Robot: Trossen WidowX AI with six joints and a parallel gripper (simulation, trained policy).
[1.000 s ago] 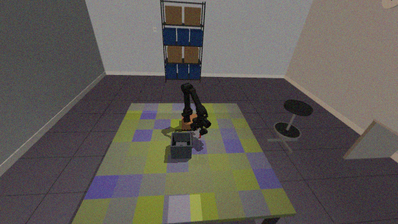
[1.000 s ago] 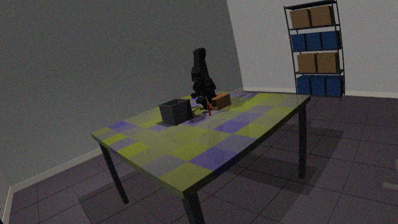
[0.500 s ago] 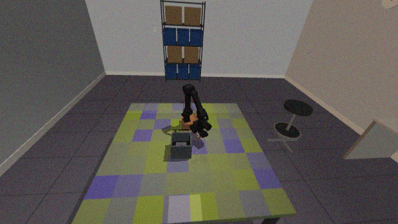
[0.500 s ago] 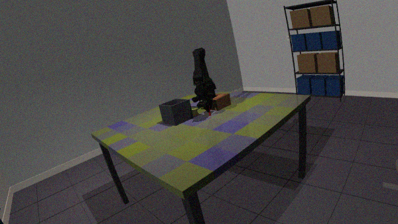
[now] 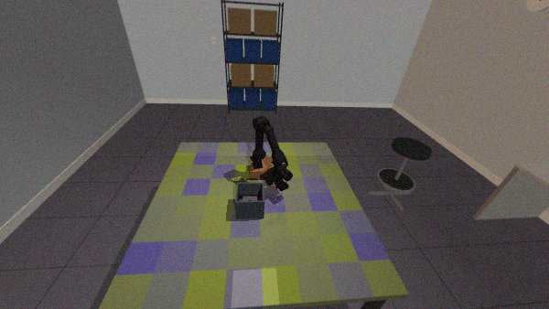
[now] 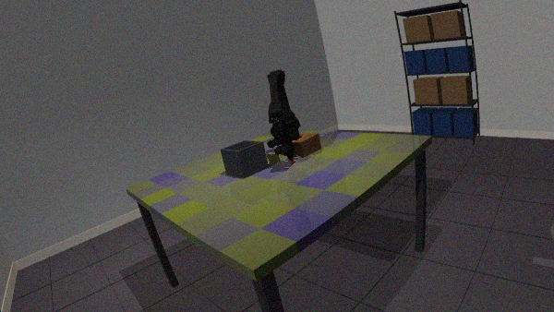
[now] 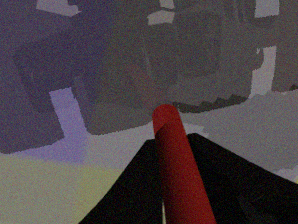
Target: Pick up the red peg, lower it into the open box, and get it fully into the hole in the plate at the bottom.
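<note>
Now: the pale plate 20 cm to the right of my gripper tip, 13 cm ahead of it and 2 cm above it. From my gripper tip the other things lie so: red peg 2 cm above.
</note>
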